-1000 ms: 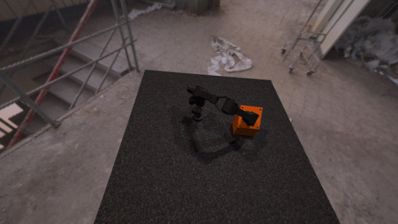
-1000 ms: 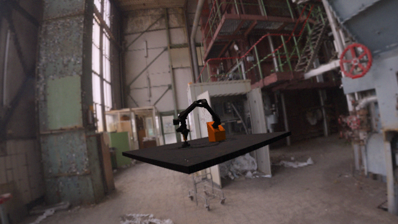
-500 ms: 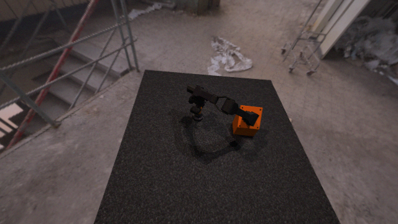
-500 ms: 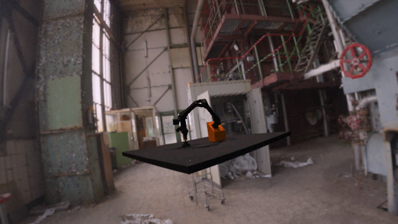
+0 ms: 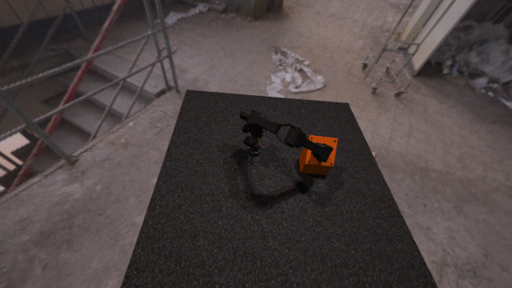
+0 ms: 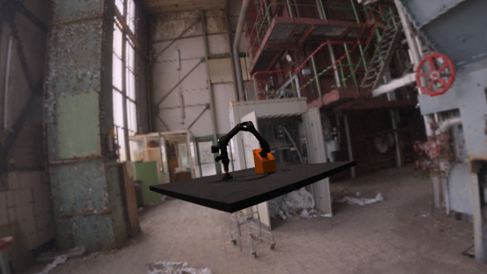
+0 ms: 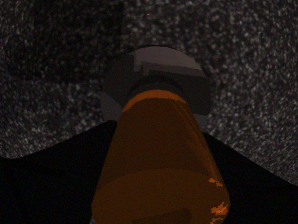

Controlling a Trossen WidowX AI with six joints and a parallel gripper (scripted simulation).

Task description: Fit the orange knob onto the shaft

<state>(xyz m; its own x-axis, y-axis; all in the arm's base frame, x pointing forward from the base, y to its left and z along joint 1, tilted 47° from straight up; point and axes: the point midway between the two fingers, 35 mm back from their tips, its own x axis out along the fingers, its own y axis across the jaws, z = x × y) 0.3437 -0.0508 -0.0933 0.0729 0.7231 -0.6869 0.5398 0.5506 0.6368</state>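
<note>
My gripper tip is now 20 mm below the orange knob. Round my gripper tip: pedestal 40 mm below.
</note>
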